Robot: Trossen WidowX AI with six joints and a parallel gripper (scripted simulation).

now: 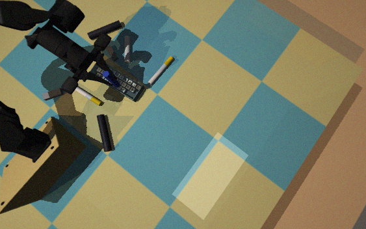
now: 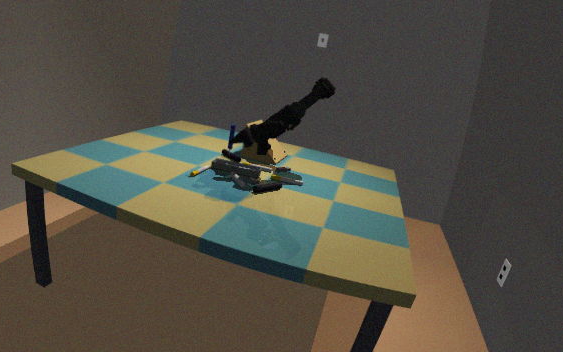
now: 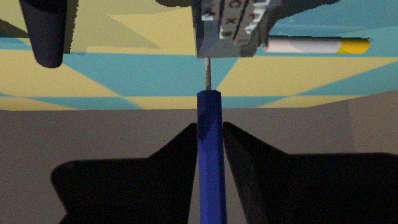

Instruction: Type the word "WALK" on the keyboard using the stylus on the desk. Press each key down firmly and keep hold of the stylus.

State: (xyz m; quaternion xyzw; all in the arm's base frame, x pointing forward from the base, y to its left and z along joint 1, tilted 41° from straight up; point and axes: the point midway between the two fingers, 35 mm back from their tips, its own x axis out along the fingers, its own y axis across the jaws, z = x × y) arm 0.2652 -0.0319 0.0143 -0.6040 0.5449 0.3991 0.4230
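Now: gripper tip 13 cm short of the white cylinder, 9 cm to the right of it and 9 cm above it. From my gripper tip the other things lie so: small grey block 15 cm behind, 19 cm to the left, 10 cm below; stylus 1 cm below.
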